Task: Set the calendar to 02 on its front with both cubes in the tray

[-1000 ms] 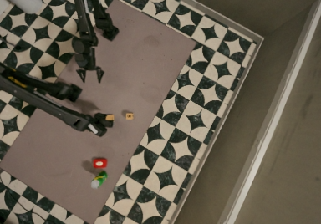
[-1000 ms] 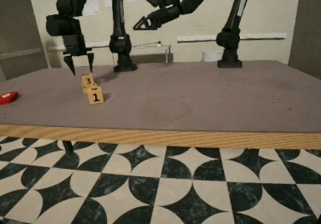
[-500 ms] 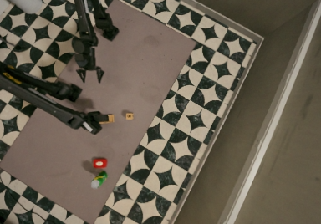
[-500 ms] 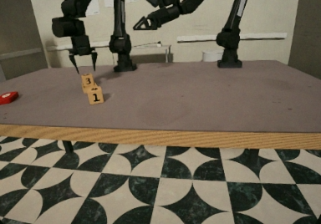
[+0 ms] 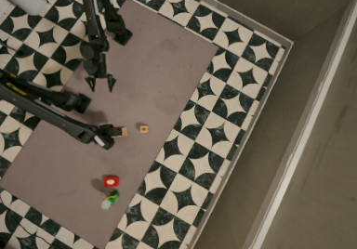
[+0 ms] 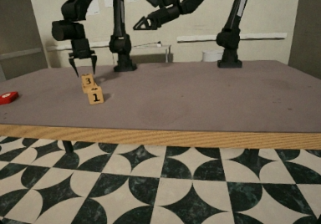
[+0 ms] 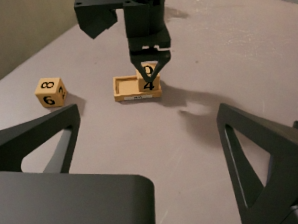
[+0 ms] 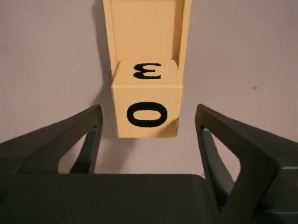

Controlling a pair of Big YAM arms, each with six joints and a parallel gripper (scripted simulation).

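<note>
Now: the cube 30 mm below my right hand. From my right hand the other things lie so: wooden tray 50 mm below, 20 mm ahead, 10 mm to the left; then red block 280 mm to the right, 130 mm ahead, 40 mm below; then white bottle 360 mm to the right, 200 mm ahead.
</note>
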